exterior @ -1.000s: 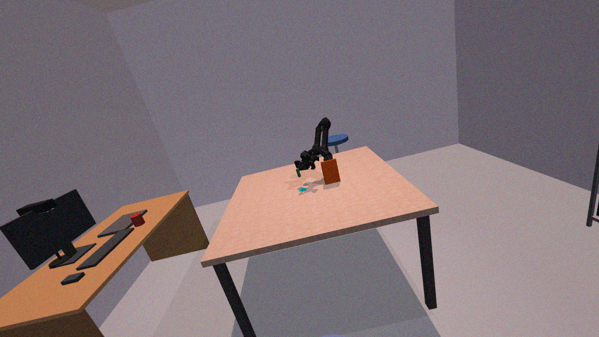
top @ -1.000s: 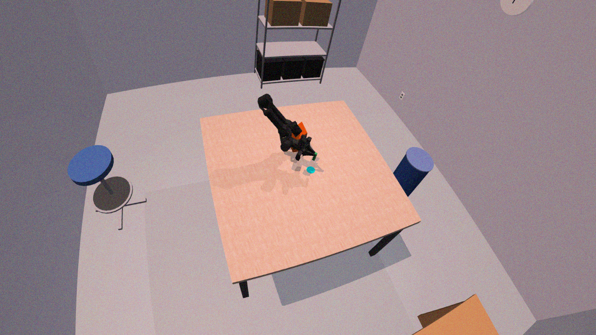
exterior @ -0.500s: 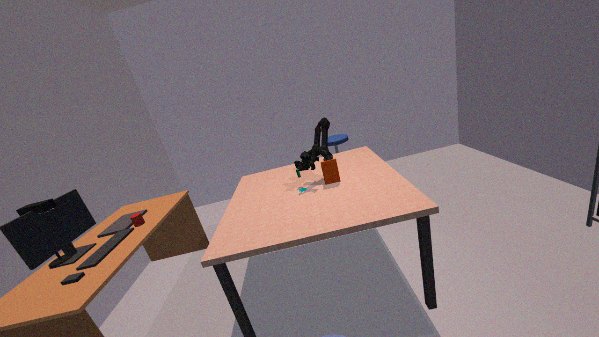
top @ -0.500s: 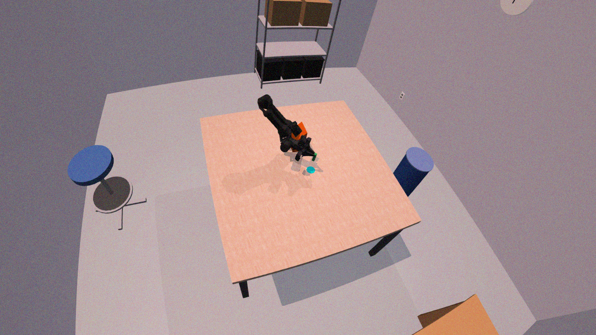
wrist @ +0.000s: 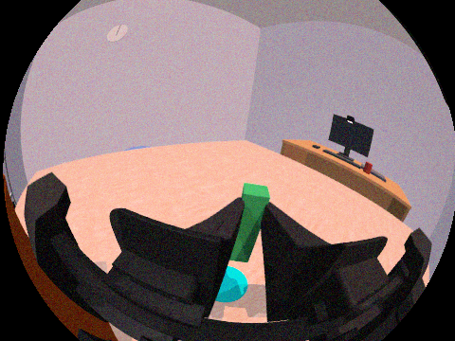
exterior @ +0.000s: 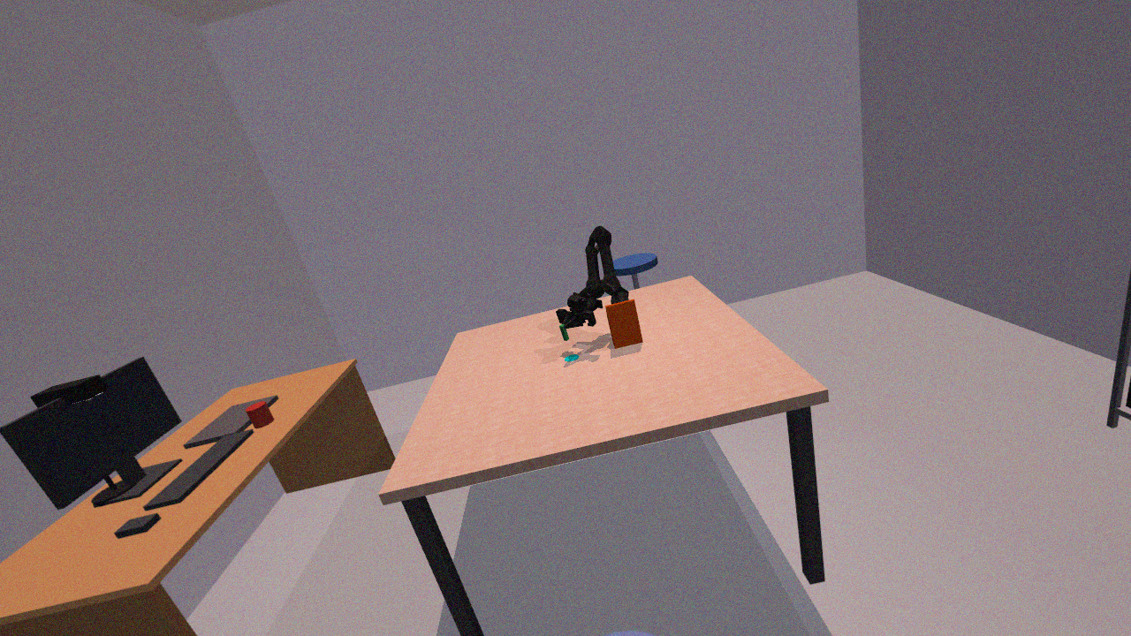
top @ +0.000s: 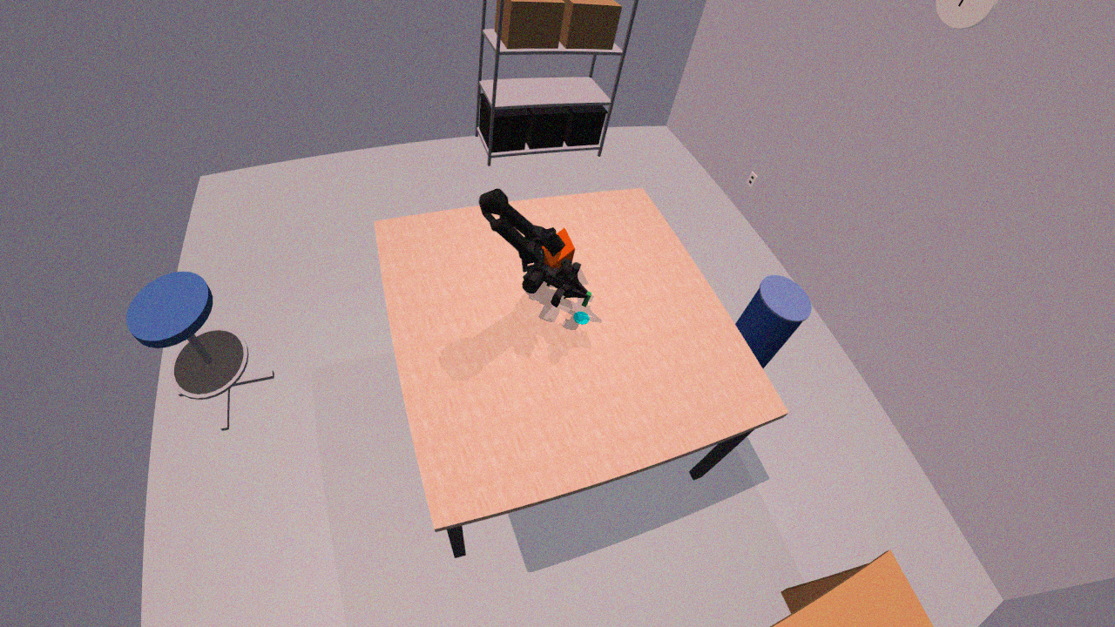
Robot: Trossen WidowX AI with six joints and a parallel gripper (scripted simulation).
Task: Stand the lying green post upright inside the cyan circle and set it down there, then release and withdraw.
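The cyan circle lies 13 cm below my gripper tip. Also, from my gripper tip: green post: 2 cm below.
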